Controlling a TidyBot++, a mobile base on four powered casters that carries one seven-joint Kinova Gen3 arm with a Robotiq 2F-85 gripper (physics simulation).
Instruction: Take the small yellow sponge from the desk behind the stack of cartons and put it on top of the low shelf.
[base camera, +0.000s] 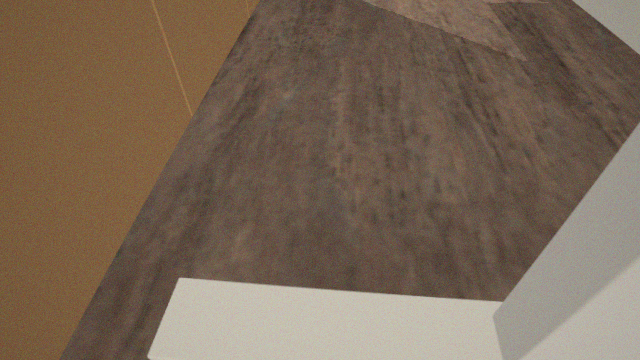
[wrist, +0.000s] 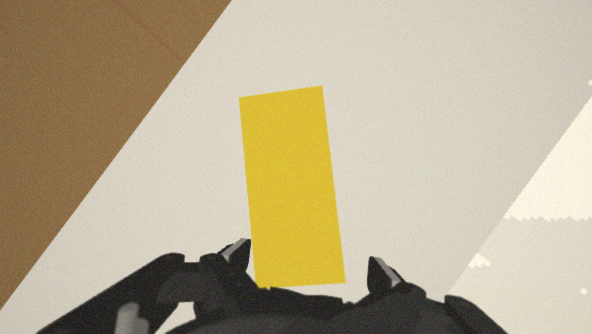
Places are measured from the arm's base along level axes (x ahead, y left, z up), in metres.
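Where they show: gripper, fingertip midpoint: (wrist: 307, 260).
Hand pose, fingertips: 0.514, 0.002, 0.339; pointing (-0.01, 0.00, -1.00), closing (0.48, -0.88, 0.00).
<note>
After its pixels a point has its place, as x, y, z.
The yellow sponge (wrist: 290, 175) {0.561, 0.042, 0.385} lies on the pale desk (wrist: 410, 125) {0.644, -0.008, 0.323} in the middle of the wrist view, its long side running nearly up and down the picture. My gripper (wrist: 307, 260) {0.514, 0.002, 0.339} is open and empty at the bottom of the wrist view. The sponge's near end shows between the two fingertips, nearer the left one; its lowest edge meets the dark gripper body in the picture. How high the fingers are above the desk is hard to tell. The sponge and the gripper do not show in the base camera view. I cannot make out the low shelf in either view.
Brown carton sides (base camera: 90, 175) {0.353, 0.265, -0.298} (wrist: 75, 90) {0.507, 0.262, 0.321} stand along the left of both views, beside the desk's edge in the wrist view. The base camera view shows dark wood floor (base camera: 350, 150) {0.513, -0.013, -0.397}, a pale board (base camera: 325, 320) {0.242, 0.012, -0.372} at the bottom and a pale upright panel (base camera: 580, 240) {0.234, -0.142, -0.223} at right.
</note>
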